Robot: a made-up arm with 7 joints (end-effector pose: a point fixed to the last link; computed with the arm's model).
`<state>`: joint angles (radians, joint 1 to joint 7).
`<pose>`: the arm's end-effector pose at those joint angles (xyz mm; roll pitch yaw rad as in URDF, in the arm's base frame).
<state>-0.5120 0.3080 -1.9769 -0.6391 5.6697 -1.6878 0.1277</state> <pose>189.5 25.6 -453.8 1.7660 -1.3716 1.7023</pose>
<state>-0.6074 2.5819 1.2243 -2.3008 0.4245 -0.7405 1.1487</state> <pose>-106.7 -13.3 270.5 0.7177 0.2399 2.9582</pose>
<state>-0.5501 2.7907 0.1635 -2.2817 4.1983 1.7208 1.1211</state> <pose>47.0 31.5 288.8 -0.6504 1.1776 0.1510</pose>
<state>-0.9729 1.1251 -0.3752 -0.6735 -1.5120 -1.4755 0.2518</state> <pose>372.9 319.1 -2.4 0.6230 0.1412 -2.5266</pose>
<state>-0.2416 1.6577 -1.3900 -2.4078 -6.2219 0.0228 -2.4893</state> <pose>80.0 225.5 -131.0 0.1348 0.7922 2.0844</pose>
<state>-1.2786 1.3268 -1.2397 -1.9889 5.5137 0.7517 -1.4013</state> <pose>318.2 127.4 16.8 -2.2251 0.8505 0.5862</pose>
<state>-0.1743 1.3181 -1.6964 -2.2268 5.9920 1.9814 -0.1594</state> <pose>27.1 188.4 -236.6 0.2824 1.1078 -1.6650</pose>
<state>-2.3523 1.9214 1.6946 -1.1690 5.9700 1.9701 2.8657</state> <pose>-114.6 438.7 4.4 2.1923 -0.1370 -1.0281</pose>
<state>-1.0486 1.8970 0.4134 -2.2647 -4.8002 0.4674 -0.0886</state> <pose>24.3 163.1 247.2 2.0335 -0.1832 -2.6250</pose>
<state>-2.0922 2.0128 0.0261 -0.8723 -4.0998 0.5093 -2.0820</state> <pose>-116.4 386.4 257.8 -3.0034 -0.0053 -1.8585</pose>
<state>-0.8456 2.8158 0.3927 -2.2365 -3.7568 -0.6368 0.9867</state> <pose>-61.1 -6.0 295.7 -3.0695 -1.0276 1.7657</pose>
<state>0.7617 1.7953 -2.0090 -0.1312 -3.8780 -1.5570 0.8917</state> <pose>-78.8 481.9 112.8 1.1932 -0.6371 -1.0474</pose>
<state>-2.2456 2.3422 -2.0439 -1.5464 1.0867 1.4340 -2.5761</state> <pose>76.0 393.9 80.2 -0.2803 0.6307 -2.2969</pose>
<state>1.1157 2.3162 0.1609 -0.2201 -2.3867 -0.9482 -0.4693</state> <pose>203.5 415.4 194.1 -2.1132 -0.3941 -2.4045</pose>
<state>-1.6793 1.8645 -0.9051 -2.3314 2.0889 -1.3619 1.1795</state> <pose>136.6 163.8 190.4 3.0124 -0.2365 0.9808</pose>
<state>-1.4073 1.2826 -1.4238 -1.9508 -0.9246 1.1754 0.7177</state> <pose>330.6 112.0 14.6 2.3135 0.0806 -1.7866</pose>
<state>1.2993 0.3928 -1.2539 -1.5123 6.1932 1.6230 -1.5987</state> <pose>-336.9 -113.3 -211.6 -1.2117 -0.8434 -2.1279</pose>
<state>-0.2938 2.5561 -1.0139 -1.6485 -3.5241 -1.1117 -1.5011</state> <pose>88.1 322.6 210.4 2.3181 -0.2291 -0.8516</pose>
